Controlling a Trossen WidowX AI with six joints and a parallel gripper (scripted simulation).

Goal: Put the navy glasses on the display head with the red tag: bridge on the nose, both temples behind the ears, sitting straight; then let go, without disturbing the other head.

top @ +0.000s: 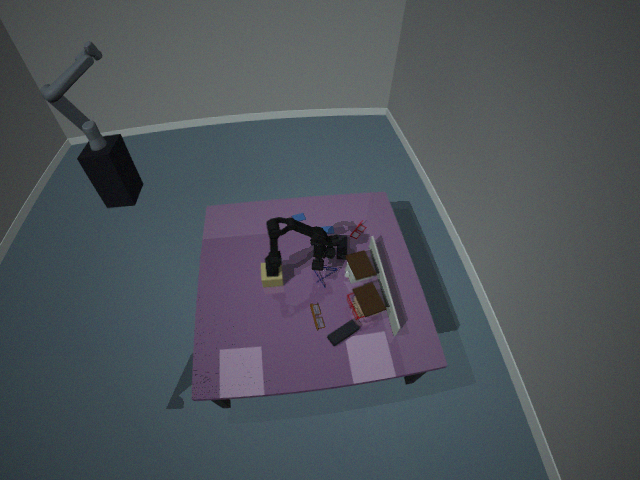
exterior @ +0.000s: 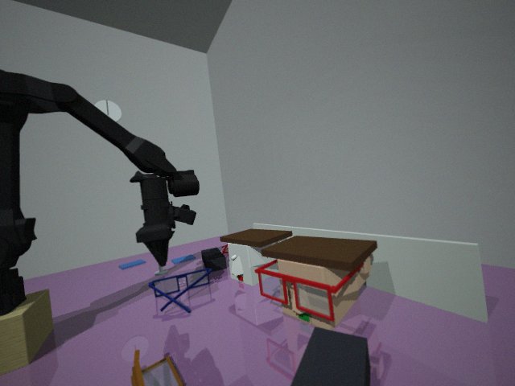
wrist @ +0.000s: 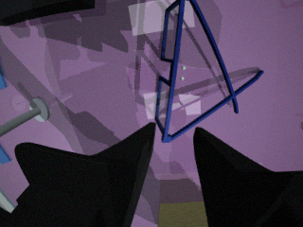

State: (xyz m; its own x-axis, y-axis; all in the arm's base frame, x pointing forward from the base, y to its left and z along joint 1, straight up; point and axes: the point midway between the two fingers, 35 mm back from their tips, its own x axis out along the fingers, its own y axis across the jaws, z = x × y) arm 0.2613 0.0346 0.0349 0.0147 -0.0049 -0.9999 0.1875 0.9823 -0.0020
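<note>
The post stand lies 21 cm to the left of my gripper tip and 5 cm below it. The rest, counted from my gripper tip: pale display head 20 cm ahead, 5 cm to the right, 2 cm below; upright panel 35 cm ahead, 15 cm to the right, 2 cm below; tan display head 21 cm ahead, 27 cm to the right, 2 cm below.
</note>
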